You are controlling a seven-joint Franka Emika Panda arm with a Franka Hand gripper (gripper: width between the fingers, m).
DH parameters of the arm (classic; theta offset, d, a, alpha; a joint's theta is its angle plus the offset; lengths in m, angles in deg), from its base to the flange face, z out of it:
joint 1: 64.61 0.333 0 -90
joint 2: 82.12 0 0 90
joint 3: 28.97 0.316 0.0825 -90
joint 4: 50.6 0 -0.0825 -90
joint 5: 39.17 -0.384 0 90
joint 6: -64.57 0 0.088 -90
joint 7: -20.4 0.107 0 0
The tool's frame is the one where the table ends.
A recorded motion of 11 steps. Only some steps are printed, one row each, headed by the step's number.
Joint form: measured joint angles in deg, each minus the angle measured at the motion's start. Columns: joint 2, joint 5, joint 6, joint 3, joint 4, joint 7, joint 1.
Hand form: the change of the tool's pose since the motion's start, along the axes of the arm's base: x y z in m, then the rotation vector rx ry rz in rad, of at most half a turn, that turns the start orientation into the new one. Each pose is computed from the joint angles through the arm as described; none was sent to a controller.
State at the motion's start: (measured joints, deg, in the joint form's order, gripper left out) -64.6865 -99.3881 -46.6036 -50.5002 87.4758 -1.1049 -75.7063
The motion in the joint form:
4: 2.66 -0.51 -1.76 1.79 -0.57 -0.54 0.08
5: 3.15 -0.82 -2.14 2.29 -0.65 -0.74 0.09
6: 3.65 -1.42 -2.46 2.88 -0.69 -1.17 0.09
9: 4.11 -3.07 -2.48 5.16 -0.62 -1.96 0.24
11: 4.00 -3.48 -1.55 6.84 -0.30 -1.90 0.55
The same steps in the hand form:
4: 0.0033 0.0091 -0.0185 -0.0142 0.0236 0.0206
5: 0.0044 0.0121 -0.0221 -0.0156 0.0255 0.0244
6: 0.0057 0.0160 -0.0259 -0.0141 0.0237 0.0277
9: 0.0125 0.0350 -0.0303 0.0080 0.0112 0.0493
11: 0.0158 0.0532 -0.0310 0.0382 0.0121 0.0790

